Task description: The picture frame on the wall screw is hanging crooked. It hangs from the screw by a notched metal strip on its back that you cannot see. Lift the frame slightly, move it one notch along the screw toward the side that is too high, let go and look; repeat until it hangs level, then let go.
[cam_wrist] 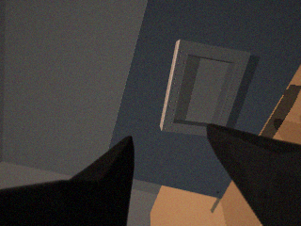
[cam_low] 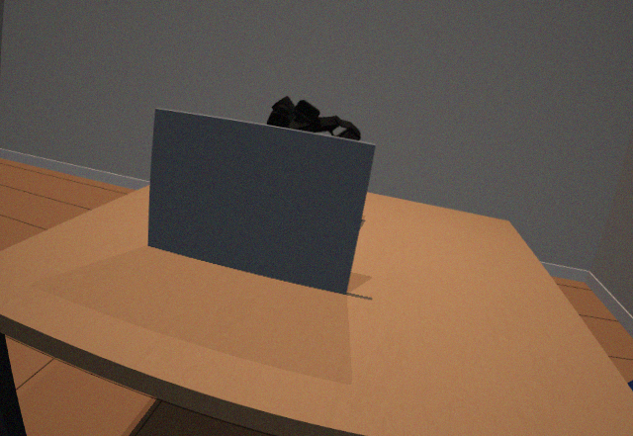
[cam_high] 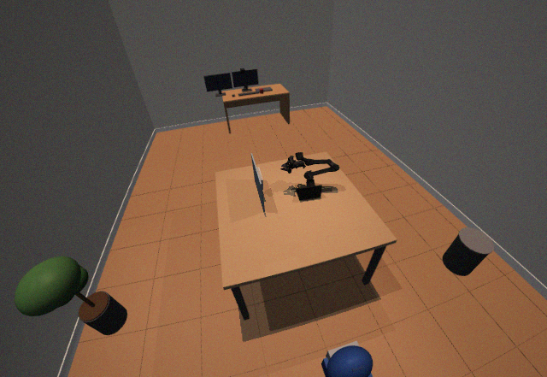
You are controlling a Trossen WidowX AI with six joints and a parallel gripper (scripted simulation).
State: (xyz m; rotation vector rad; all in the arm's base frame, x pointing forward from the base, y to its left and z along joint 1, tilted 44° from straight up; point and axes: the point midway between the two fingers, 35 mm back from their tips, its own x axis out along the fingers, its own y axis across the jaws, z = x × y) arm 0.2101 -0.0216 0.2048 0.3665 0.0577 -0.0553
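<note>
The picture frame is 20 cm ahead of my gripper tip, 9 cm below it and 1 cm to the right of it. Round my gripper tip: blue-grey wall panel: 21 cm ahead, 10 cm below.
</note>
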